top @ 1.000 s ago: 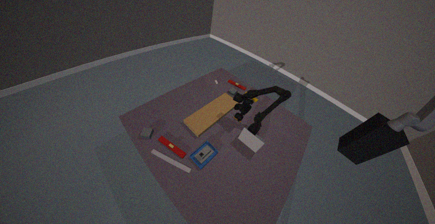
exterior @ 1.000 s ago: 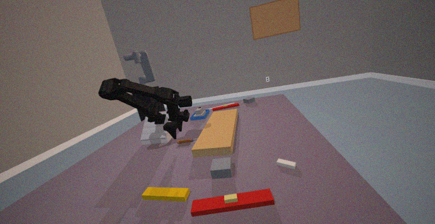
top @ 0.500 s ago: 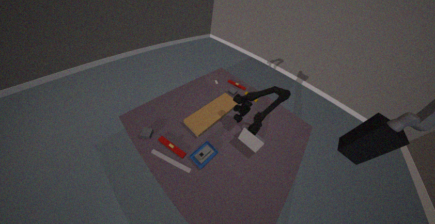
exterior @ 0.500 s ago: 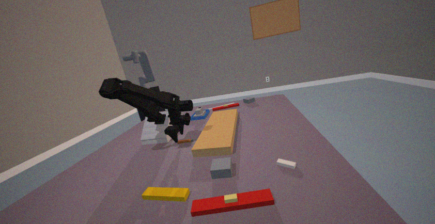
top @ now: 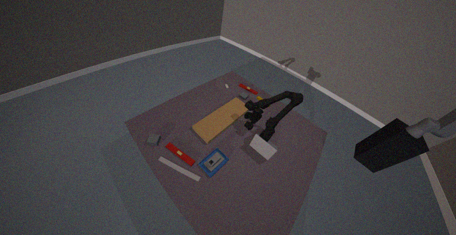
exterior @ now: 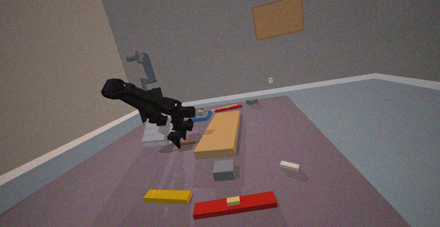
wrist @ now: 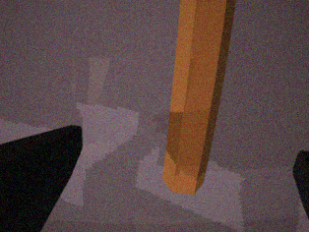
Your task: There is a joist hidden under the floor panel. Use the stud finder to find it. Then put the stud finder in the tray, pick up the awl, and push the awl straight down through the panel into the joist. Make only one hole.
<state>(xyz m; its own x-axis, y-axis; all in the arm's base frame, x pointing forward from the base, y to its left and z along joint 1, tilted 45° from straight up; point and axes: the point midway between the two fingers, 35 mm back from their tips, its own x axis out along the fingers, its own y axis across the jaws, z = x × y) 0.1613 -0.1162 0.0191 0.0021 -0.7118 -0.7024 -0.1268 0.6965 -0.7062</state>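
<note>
Now: the awl 6 cm ahead of my gripper tip and 1 cm to the left of it. Also, from my gripper tip: yellow block: 36 cm to the right, 12 cm ahead; then stud finder: 44 cm to the left, 4 cm above, 3 cm behind; then blue tray: 43 cm to the left, 3 cm behind, 1 cm above.
</note>
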